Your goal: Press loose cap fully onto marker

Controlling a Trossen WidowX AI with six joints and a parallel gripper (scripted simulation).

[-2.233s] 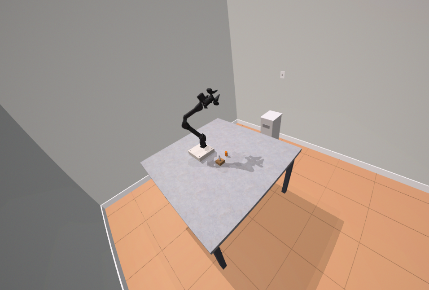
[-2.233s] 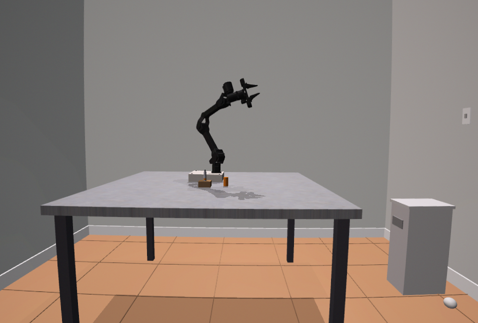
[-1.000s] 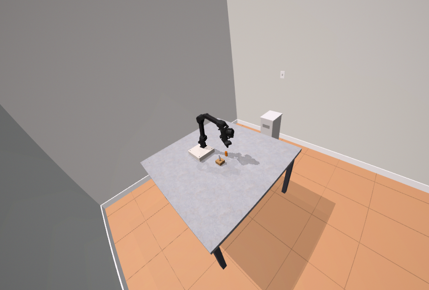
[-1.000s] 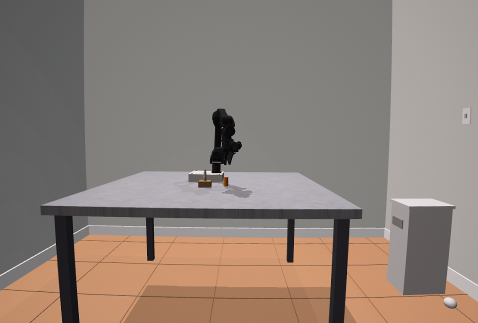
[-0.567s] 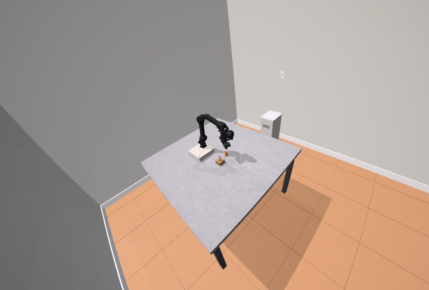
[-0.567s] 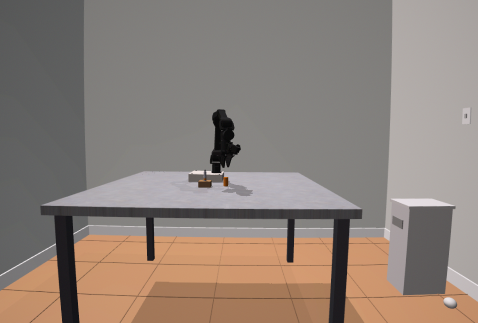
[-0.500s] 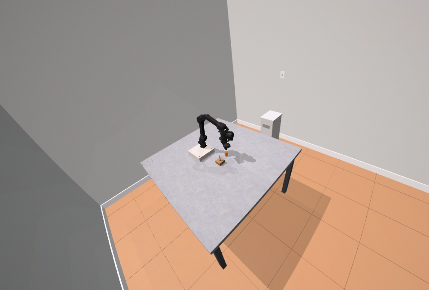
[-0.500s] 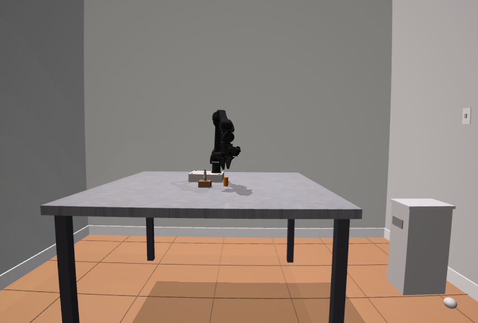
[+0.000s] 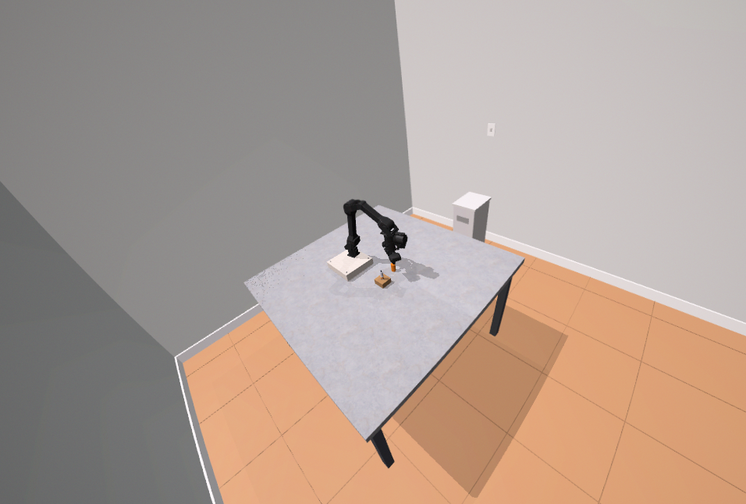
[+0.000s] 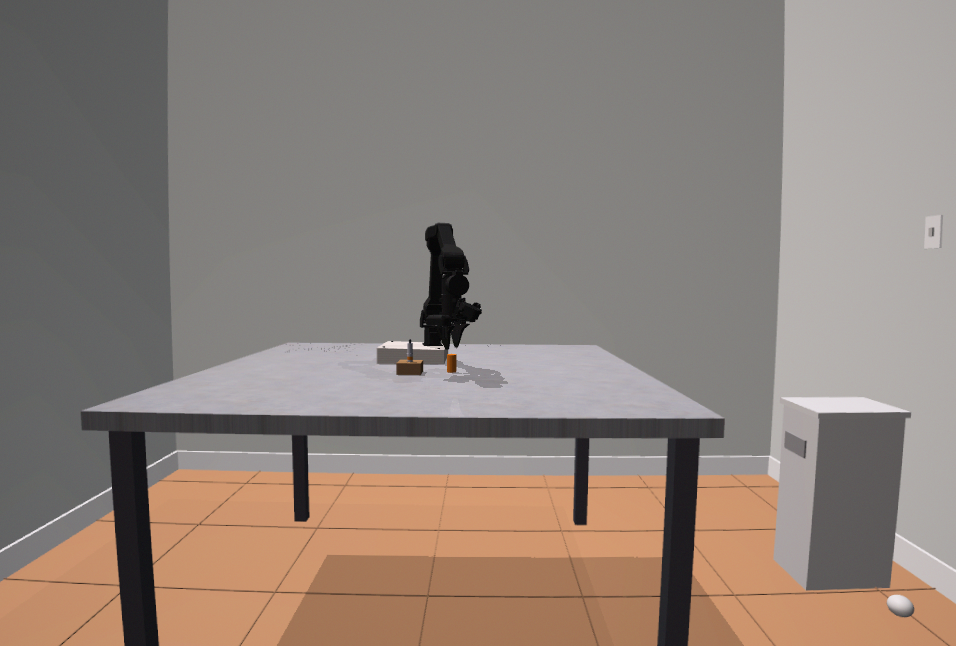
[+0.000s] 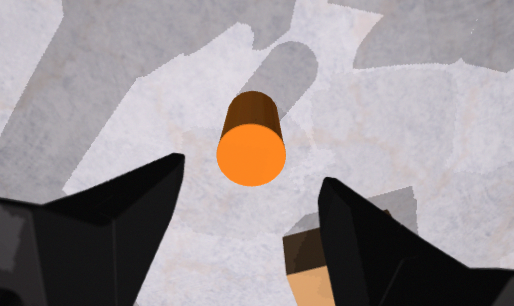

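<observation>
The orange cap is 40 mm below my gripper tip. Also, from my gripper tip: holder block: 120 mm to the right, 50 mm below.
</observation>
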